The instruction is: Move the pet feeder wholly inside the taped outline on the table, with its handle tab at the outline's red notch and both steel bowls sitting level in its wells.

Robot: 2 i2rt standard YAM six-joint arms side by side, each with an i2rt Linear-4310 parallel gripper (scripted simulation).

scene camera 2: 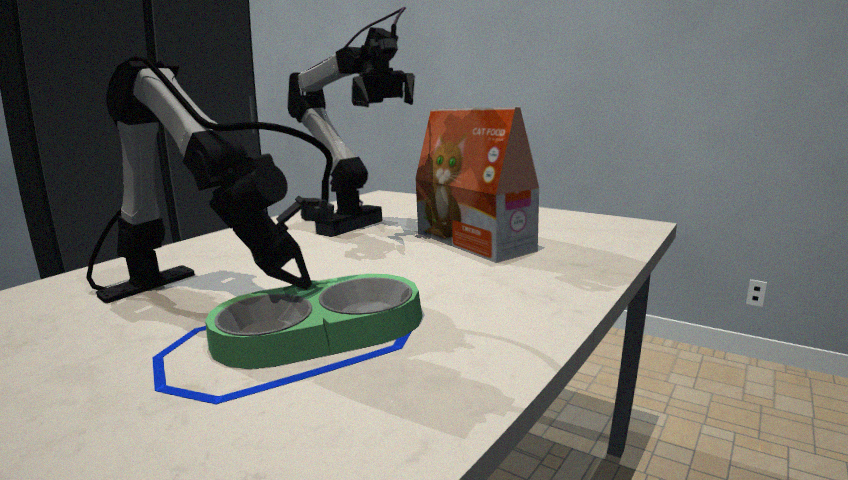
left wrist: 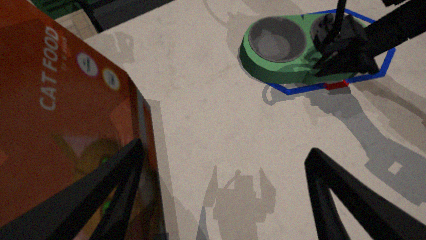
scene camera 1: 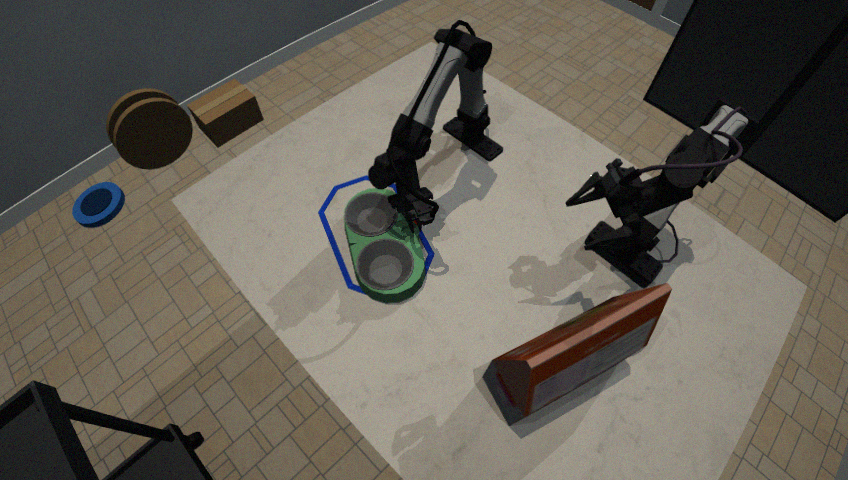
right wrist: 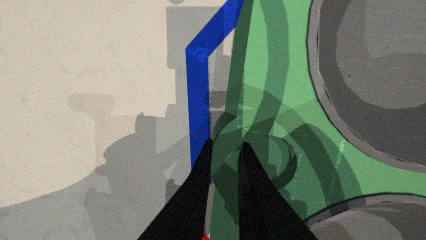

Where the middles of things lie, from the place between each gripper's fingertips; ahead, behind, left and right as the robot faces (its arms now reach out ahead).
I see the green pet feeder (scene camera 2: 323, 332) 70 mm ahead of my right hand (scene camera 2: 307, 285), 30 mm to the right of it and 30 mm below it. The rest, counted from my right hand: blue taped outline (scene camera 2: 160, 385) 80 mm to the right, 70 mm ahead, 50 mm below; then orange cat food bag (left wrist: 74, 108) 470 mm to the left, 100 mm above.
I see the orange cat food bag 11 cm ahead of my left hand (scene camera 1: 575, 225), 15 cm to the left of it and 18 cm below it. The rest, counted from my left hand: blue taped outline (18 cm ahead, 41 cm to the right, 33 cm below); then green pet feeder (18 cm ahead, 36 cm to the right, 32 cm below).
